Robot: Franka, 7 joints.
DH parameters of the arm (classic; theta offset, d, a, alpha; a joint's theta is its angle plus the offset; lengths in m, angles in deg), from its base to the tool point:
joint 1: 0 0.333 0 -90
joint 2: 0 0 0 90
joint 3: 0 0.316 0.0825 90
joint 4: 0 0 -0.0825 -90
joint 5: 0 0.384 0 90
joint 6: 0 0 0.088 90
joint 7: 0 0.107 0 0
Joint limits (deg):
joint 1: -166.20..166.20
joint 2: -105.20..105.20
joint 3: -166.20..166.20
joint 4: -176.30..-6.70
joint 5: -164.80..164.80
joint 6: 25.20..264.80
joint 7: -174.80..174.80
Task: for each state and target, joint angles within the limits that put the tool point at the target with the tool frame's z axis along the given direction. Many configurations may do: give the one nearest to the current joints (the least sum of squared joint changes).
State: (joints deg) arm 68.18 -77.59 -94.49 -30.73 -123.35 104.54 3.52
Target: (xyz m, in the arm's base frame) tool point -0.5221 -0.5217 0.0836 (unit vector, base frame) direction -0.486 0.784 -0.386
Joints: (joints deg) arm 49.74 -103.11 -108.37 -6.85 -133.82 74.30 3.52
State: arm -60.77 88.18 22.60 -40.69 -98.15 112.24 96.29
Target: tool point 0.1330 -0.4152 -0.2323 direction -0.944 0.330 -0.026
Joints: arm -76.48 103.16 19.56 -60.03 -65.65 67.49 96.29
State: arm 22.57 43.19 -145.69 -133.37 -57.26 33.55 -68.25
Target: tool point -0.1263 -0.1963 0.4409 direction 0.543 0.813 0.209
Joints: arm 5.59 24.89 -127.95 -141.58 -12.37 25.20 -68.25
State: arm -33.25 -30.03 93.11 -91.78 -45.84 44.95 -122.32
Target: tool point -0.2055 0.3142 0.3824 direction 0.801 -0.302 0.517
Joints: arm 8.59 -19.26 127.48 -128.91 -51.12 34.45 -122.32
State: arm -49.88 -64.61 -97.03 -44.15 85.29 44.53 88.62
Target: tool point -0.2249 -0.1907 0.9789 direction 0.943 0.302 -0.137
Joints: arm -22.74 -28.94 -78.27 -46.76 89.68 45.34 88.62
